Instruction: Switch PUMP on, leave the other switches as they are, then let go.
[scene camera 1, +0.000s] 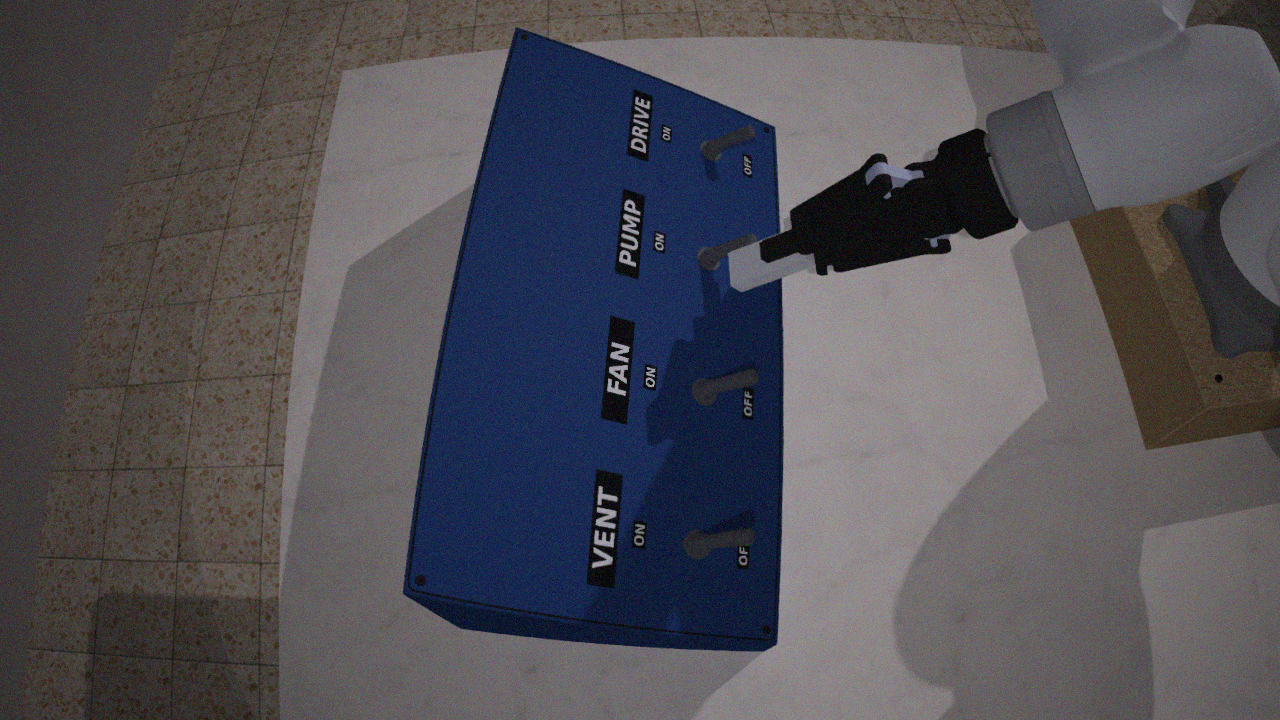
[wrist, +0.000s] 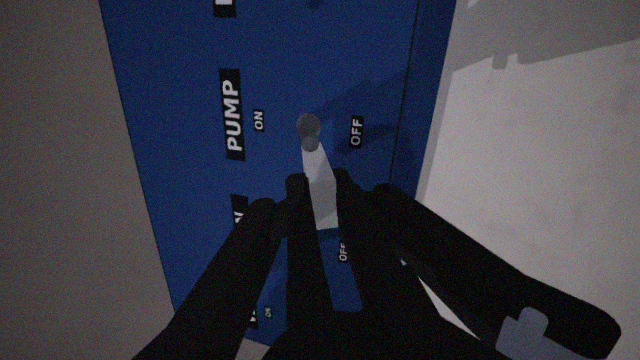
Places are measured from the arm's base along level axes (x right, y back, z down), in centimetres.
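Pixels of known places: gripper, between the fingertips: (scene camera 1: 734, 272) (wrist: 312, 161); arm's base, origin of its link: (scene camera 1: 1249, 281).
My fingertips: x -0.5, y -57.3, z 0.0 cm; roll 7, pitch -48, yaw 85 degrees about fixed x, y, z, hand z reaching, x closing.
For each thing: its middle in the pictures, then the offset to it from my fingertips. "pt": a spot on its surface instead. Level surfaces: height alone.
- blue switch panel, middle of its body: (scene camera 1: 616, 333) (wrist: 280, 161) dz +4.5, dx -3.0, dy -9.5 cm
- PUMP lever, middle of its body: (wrist: 307, 135) (scene camera 1: 731, 247) dz -0.4, dx +2.2, dy -0.1 cm
- DRIVE lever, middle of its body: (scene camera 1: 731, 138) dz -0.4, dx +14.1, dy +1.0 cm
- FAN lever, middle of its body: (scene camera 1: 729, 382) dz -0.4, dx -9.8, dy -1.2 cm
- VENT lever, middle of its body: (scene camera 1: 724, 539) dz -0.4, dx -21.7, dy -2.2 cm
- PUMP OFF label, a spot on its surface: (wrist: 356, 132) pt dz +3.3, dx +2.0, dy +1.8 cm
- pale table top, height of its surface: dz +10.9 cm
The blue switch panel (scene camera 1: 528, 295) (wrist: 175, 100) carries four grey levers. The PUMP lever (scene camera 1: 733, 246) (wrist: 308, 126) slants the same way as the others in the scene view, toward the OFF side. The DRIVE lever (scene camera 1: 732, 140), FAN lever (scene camera 1: 729, 385) and VENT lever (scene camera 1: 723, 540) lean toward their OFF labels. My gripper (scene camera 1: 735, 271) (wrist: 312, 161) is shut and empty, its pale fingertips right beside the PUMP lever on the FAN side. In the wrist view the lever's tip overlaps the fingertips; whether they touch I cannot tell. The PUMP OFF label (wrist: 356, 132) is hidden in the scene view.
The panel stands on a pale table top (scene camera 1: 895, 376) (wrist: 525, 150). A wooden block (scene camera 1: 1154, 358) stands at the right near the arm's grey parts. The arm (scene camera 1: 1145, 116) reaches in from the upper right. The FAN lever is the neighbour on the gripper's side.
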